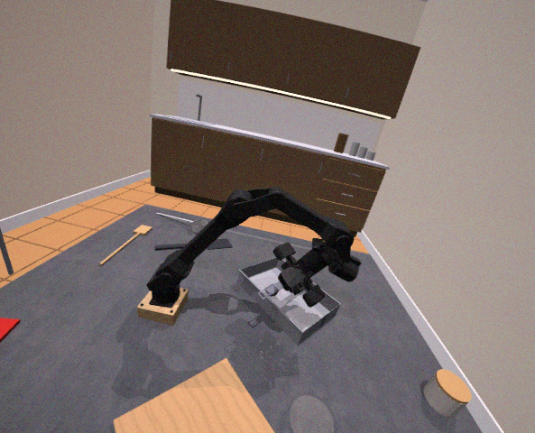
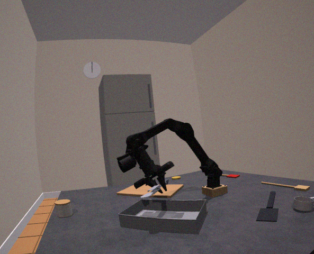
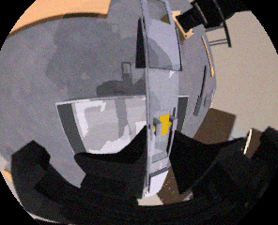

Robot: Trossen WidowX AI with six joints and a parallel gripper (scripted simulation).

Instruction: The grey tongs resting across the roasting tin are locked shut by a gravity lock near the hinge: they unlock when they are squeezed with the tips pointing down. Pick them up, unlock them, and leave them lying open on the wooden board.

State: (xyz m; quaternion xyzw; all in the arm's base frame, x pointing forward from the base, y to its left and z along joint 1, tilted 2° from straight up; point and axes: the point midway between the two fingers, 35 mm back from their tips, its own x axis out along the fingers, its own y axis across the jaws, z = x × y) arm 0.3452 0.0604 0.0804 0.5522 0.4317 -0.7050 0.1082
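The roasting tin lies 8 cm below my gripper tip, 6 cm to the left of it and 4 cm ahead of it. The rest, counted from my gripper tip: yellow lock piece 3 cm to the right, 3 cm above, 1 cm behind; black spatula 33 cm behind, 30 cm to the left, 10 cm below; wooden board 41 cm to the right, 10 cm below, 10 cm behind.
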